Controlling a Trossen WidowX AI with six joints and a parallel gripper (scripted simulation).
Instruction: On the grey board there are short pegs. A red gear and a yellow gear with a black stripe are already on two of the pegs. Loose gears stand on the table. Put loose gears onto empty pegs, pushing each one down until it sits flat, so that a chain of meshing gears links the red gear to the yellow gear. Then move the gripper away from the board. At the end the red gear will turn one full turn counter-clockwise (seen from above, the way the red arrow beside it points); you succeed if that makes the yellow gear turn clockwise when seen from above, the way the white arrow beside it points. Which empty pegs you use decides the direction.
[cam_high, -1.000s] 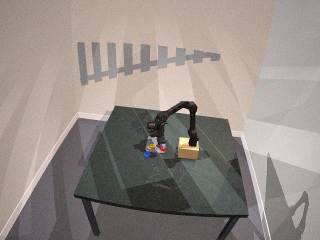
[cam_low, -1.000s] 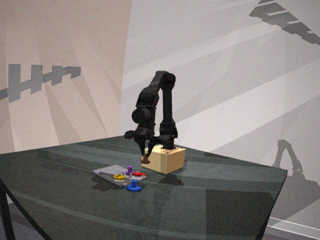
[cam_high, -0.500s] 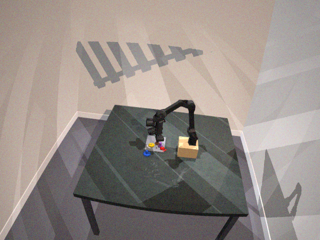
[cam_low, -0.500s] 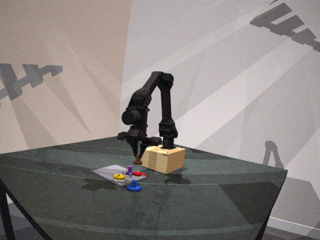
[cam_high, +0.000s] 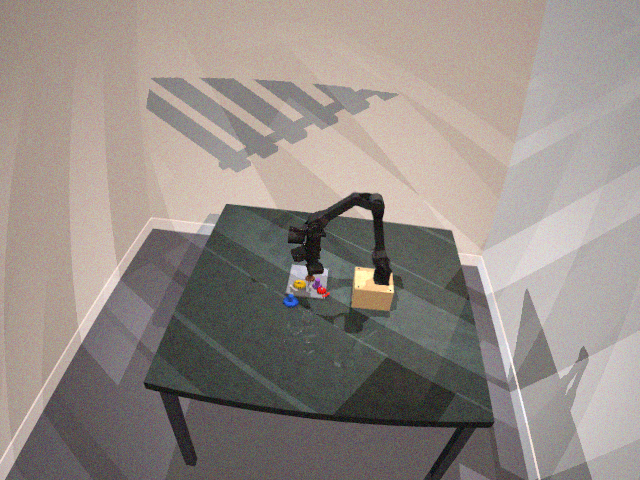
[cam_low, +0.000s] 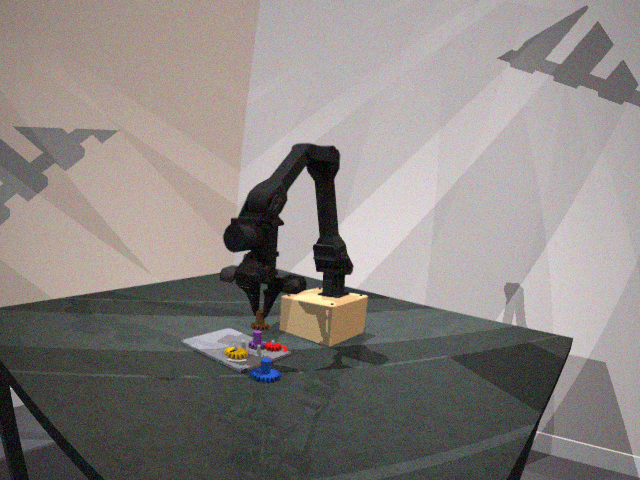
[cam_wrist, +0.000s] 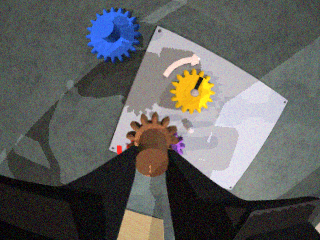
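Now: gripper tip 30 mm past the purple gear, 30 mm to the left of it and 80 mm above it. Round my gripper tip: red gear 50 mm behind, 90 mm below; brown gear 10 mm below; yellow gear 40 mm ahead, 30 mm to the right, 80 mm below.
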